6 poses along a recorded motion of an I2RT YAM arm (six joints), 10 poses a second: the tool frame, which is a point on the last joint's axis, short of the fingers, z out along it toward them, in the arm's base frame.
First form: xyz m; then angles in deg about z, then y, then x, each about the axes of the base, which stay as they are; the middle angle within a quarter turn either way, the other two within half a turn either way.
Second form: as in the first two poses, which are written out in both.
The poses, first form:
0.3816, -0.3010, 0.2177, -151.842, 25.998, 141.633
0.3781, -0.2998, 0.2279, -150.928, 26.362, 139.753
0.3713, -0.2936, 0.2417, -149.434, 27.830, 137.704
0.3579, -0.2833, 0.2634, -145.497, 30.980, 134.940
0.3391, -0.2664, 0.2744, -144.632, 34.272, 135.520
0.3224, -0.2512, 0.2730, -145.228, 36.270, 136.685
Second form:
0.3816, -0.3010, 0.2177, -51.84, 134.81, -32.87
0.3781, -0.2998, 0.2279, -52.51, 133.15, -33.25
0.3713, -0.2936, 0.2417, -51.89, 130.85, -32.27
0.3579, -0.2833, 0.2634, -49.70, 127.27, -28.31
0.3391, -0.2664, 0.2744, -45.80, 126.13, -24.80
0.3224, -0.2512, 0.2730, -43.07, 125.92, -23.12

